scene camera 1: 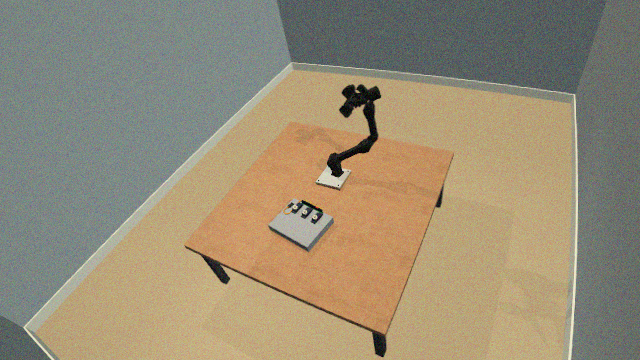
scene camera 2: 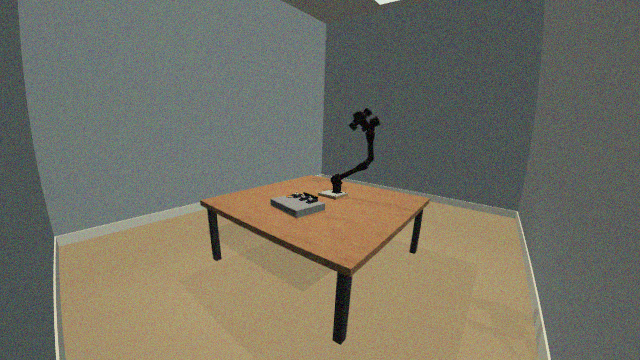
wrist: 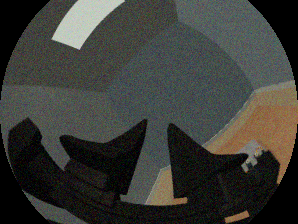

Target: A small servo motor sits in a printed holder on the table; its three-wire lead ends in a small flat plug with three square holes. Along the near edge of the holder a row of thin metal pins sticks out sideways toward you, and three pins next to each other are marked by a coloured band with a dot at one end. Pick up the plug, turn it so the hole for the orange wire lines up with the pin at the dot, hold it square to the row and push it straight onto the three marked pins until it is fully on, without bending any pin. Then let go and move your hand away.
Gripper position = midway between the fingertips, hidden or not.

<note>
In view: the gripper (wrist: 157, 124) and a grey printed holder (scene camera 1: 301, 232).
</note>
